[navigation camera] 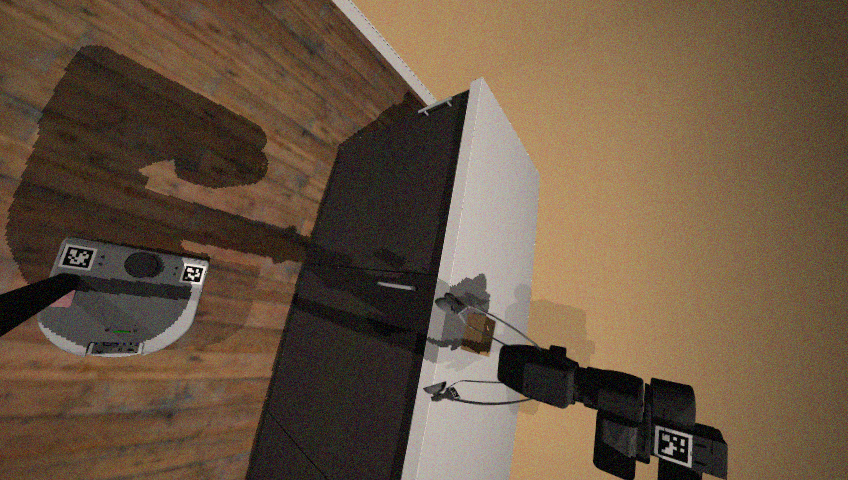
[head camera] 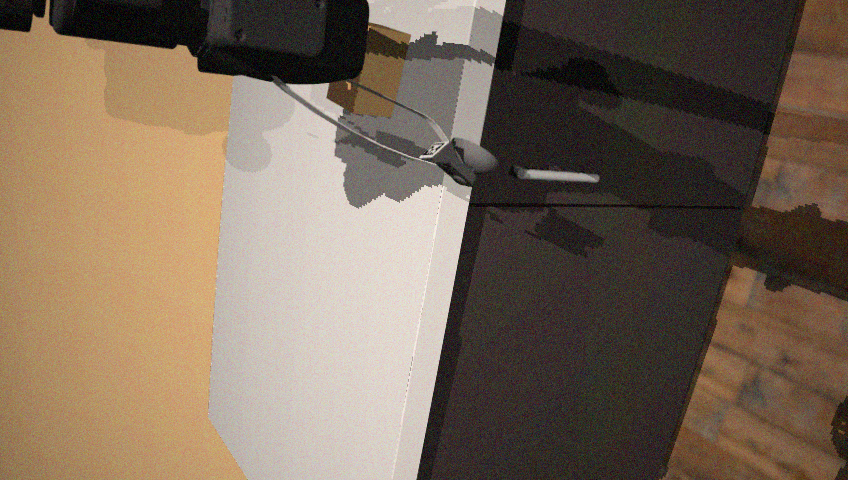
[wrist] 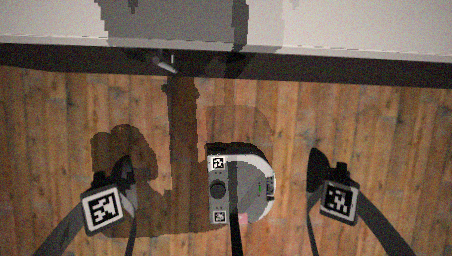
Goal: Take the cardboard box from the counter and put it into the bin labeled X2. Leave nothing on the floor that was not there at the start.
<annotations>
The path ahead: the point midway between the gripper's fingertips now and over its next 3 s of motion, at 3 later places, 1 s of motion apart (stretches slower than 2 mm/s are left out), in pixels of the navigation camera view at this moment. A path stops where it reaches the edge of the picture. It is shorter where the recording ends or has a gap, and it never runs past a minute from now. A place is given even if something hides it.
My gripper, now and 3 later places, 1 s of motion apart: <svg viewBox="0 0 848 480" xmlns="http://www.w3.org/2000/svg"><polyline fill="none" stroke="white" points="431,342 452,340 472,339 452,334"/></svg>
</annotations>
